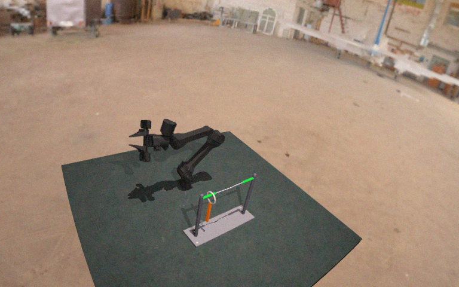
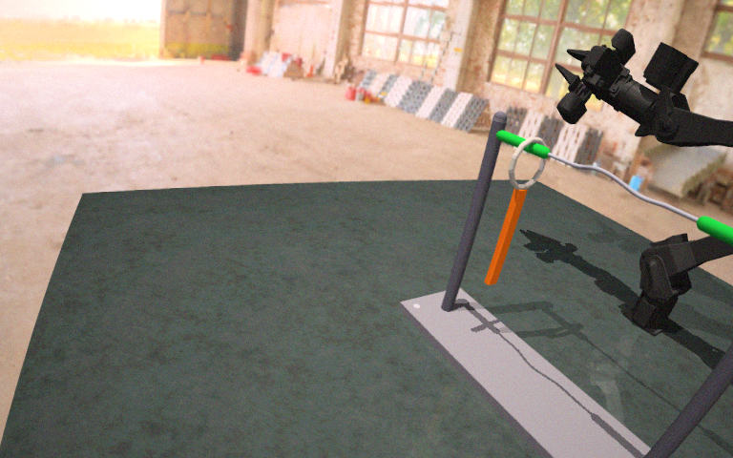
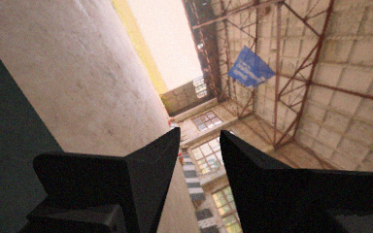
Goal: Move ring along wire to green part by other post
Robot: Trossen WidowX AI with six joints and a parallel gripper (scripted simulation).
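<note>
My gripper tip is 33 cm short of the ring with orange handle, 24 cm to the right of it and 18 cm above it.
</note>
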